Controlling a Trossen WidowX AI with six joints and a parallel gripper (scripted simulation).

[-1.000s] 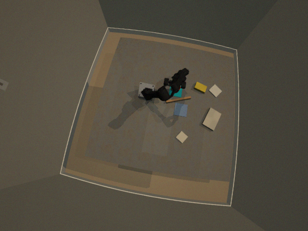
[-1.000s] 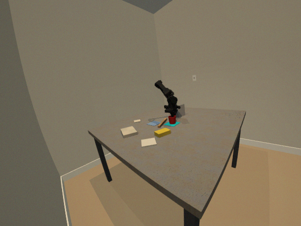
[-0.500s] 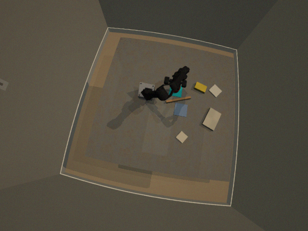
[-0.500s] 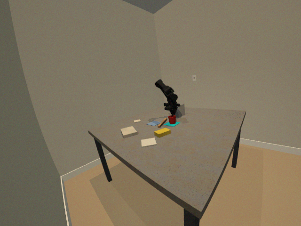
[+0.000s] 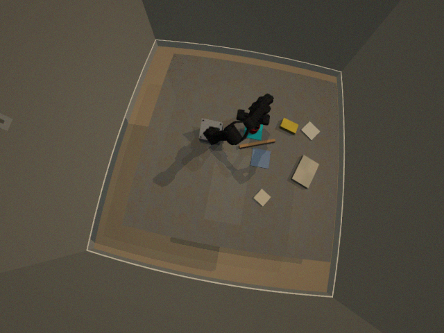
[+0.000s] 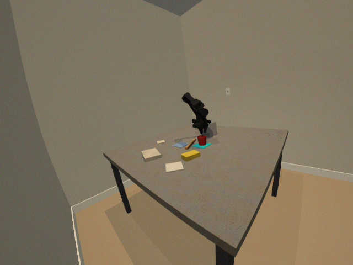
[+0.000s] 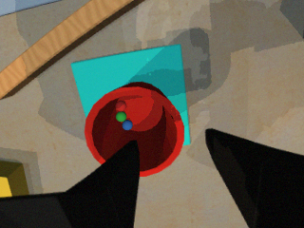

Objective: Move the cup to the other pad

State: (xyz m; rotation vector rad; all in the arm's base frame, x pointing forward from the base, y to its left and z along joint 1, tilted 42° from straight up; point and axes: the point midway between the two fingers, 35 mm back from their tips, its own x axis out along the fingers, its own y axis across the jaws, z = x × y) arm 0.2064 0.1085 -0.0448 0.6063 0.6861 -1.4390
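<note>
Right now the red cup is 3 cm ahead of my gripper tip and 5 cm below it. Also, from my gripper tip: blue marble: 4 cm ahead, 2 cm to the left, 7 cm below; green marble: 4 cm ahead, 1 cm to the left, 7 cm below; teal pad: 3 cm ahead, 10 cm below.
</note>
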